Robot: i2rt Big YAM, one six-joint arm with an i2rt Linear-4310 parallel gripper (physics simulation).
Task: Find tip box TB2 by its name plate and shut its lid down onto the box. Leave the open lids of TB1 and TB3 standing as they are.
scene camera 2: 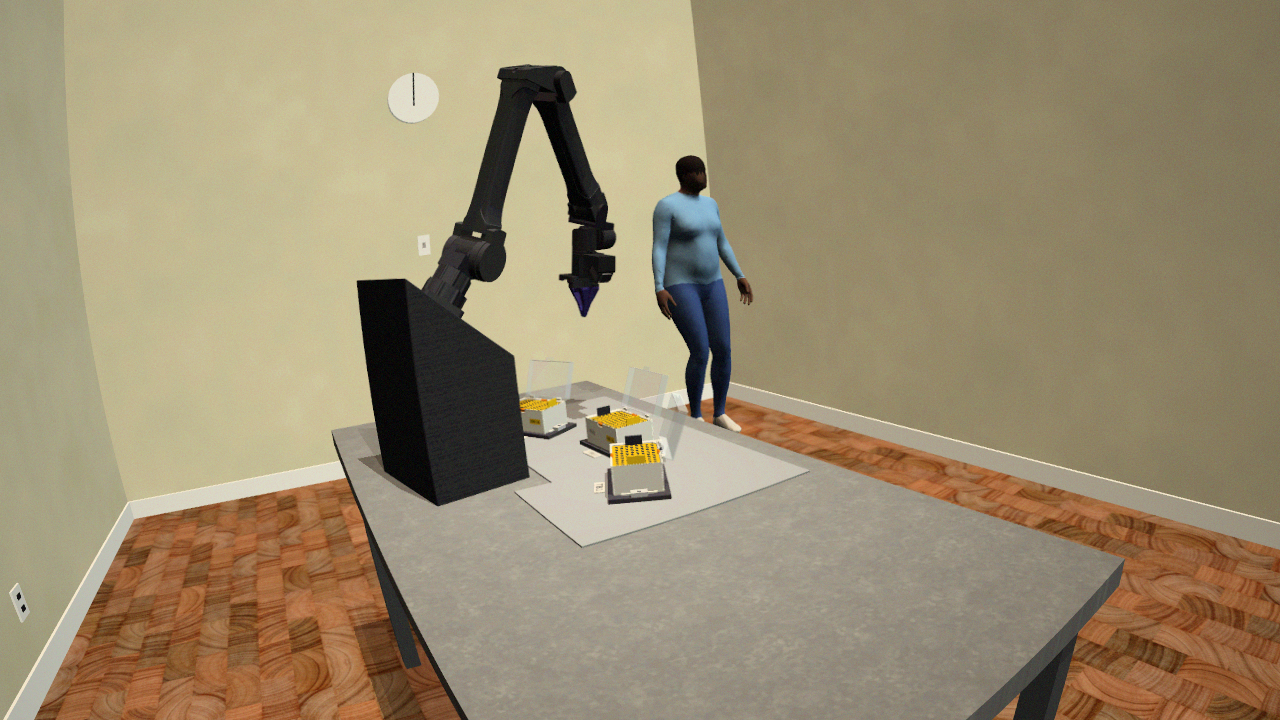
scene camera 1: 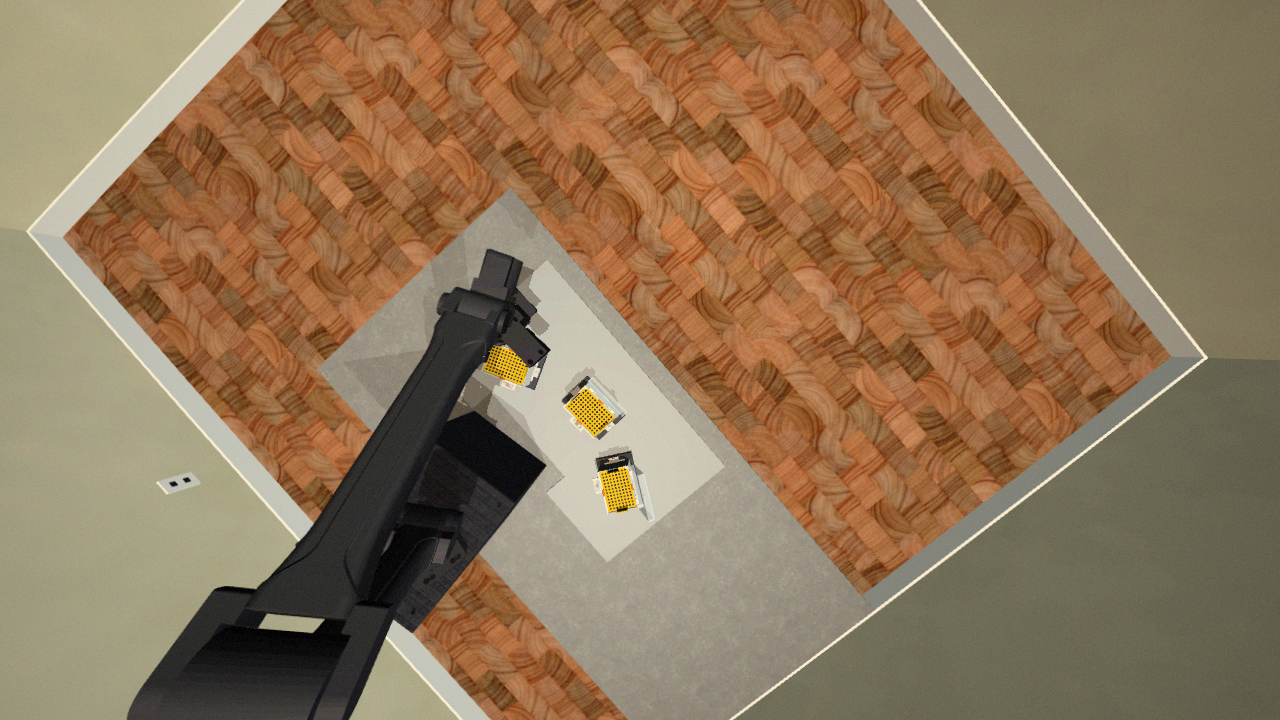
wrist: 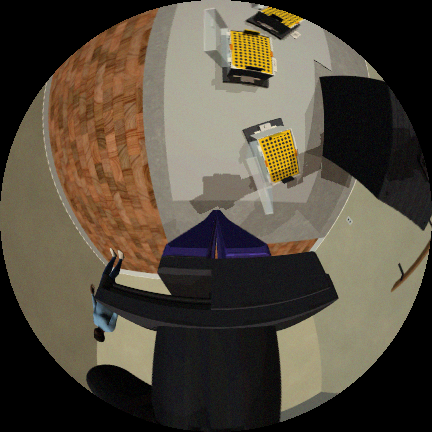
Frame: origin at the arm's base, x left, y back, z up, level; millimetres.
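Seen in the pictures: gripper, fingertip midpoint: [scene camera 2: 583, 316] [wrist: 215, 215]; arm's base at its link origin: [scene camera 2: 434, 311].
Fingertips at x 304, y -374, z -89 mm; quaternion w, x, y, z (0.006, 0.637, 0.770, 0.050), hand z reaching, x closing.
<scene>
Pixels of each thing's top centre, then the offset from my fingertips to it. Level surfaces: height alone.
- Tip box TB2 at its top centre: [wrist: 284, 159] [scene camera 2: 532, 398] [scene camera 1: 504, 364] dx -38, dy +150, dz -162 mm
- Tip box TB3 at its top centre: [scene camera 2: 617, 411] [wrist: 254, 46] [scene camera 1: 588, 413] dx -265, dy +28, dz -162 mm
- Tip box TB1 at its top centre: [scene camera 2: 627, 450] [scene camera 1: 613, 491] dx -482, dy +89, dz -171 mm
- pale mat at its surface level: dz -237 mm
- grey table at its surface level: dz -240 mm
Tip box TB2 [scene camera 1: 506, 365] [scene camera 2: 544, 416] [wrist: 279, 156] has a yellow rack and sits nearest the gripper; its plate is too small to read. Its clear lid [scene camera 2: 550, 378] [wrist: 261, 185] stands open. Tip box TB3 [scene camera 1: 590, 411] [scene camera 2: 617, 429] [wrist: 251, 52] is in the middle, its lid [scene camera 2: 646, 386] [wrist: 214, 37] open. Tip box TB1 [scene camera 1: 617, 488] [scene camera 2: 637, 472] [wrist: 282, 17] is at the far end of the row, its lid [scene camera 1: 646, 497] [scene camera 2: 671, 434] open. My gripper [scene camera 2: 583, 311] [wrist: 215, 215] is shut and empty, high above the table near TB2; its fingertips are hidden in scene camera 1.
The boxes stand on a pale mat [scene camera 1: 680, 456] [scene camera 2: 725, 474] [wrist: 195, 125] on the grey table [scene camera 1: 716, 600] [scene camera 2: 760, 582]. The black arm pedestal [scene camera 1: 492, 456] [scene camera 2: 465, 402] [wrist: 355, 130] stands beside the row. A person [scene camera 2: 693, 241] [wrist: 103, 309] stands beyond the table.
</scene>
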